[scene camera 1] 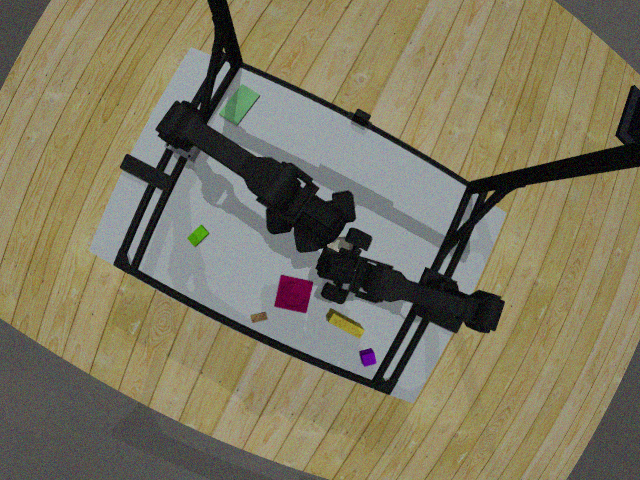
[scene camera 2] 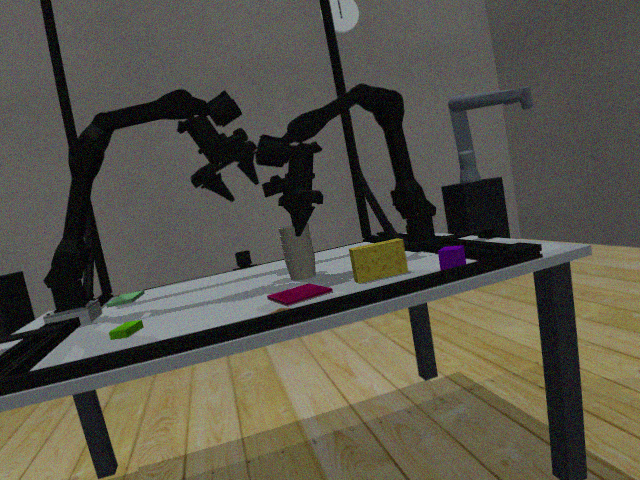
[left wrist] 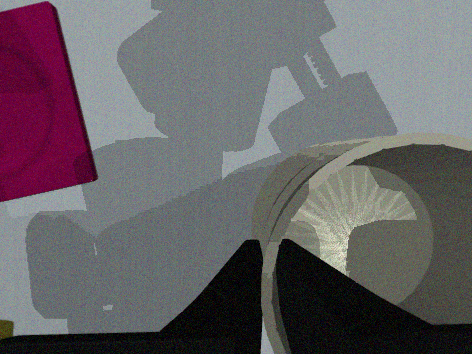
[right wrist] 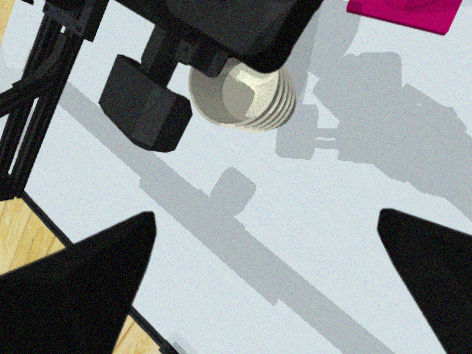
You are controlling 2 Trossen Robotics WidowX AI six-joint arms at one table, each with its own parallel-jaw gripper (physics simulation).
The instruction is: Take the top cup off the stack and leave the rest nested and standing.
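Where they show: left gripper, fingertip midpoint: (scene camera 2: 297,236) (left wrist: 266,253); right gripper, fingertip midpoint: (scene camera 2: 245,192) (right wrist: 266,220); left arm's base, link origin: (scene camera 1: 434,287) (scene camera 2: 422,239); right arm's base, link origin: (scene camera 2: 72,307).
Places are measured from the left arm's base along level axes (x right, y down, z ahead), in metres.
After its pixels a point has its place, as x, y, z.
The stack of nested beige cups (scene camera 1: 339,243) (scene camera 2: 300,258) (right wrist: 286,107) stands on the table near its middle, with several rims showing one below another in the right wrist view. My left gripper (scene camera 2: 299,232) {-0.042, -0.083, 0.349} (left wrist: 266,253) {-0.042, -0.083, 0.349} is shut on the wall of the top cup (left wrist: 445,145) {-0.002, -0.107, 0.380}, one finger inside it and one outside. The cup is at the top of the stack, mouth up. My right gripper (scene camera 2: 244,191) {0.032, -0.206, 0.437} (right wrist: 266,220) {0.032, -0.206, 0.437} is open and empty. It hangs above the table, higher than the stack and to its left in scene camera 2. The left gripper's body hides part of the stack in scene camera 1.
A magenta square (scene camera 1: 293,293) {-0.186, 0.013, 0.406} (scene camera 2: 299,293) {-0.203, 0.013, 0.407} (left wrist: 35,110) {-0.160, 0.013, 0.405} lies near the stack. A yellow block (scene camera 1: 345,323) {-0.200, -0.048, 0.238} (scene camera 2: 378,260) {-0.220, -0.016, 0.237} and a purple cube (scene camera 1: 367,357) {-0.283, -0.019, 0.117} (scene camera 2: 451,257) {-0.304, -0.004, 0.121} stand nearby. A lime block (scene camera 1: 197,235) {-0.143, 0.007, 0.741}, a green piece (scene camera 1: 239,104) {0.274, 0.012, 0.795} and a small brown block (scene camera 1: 258,317) {-0.298, 0.013, 0.475} lie farther off. The two arms are close together.
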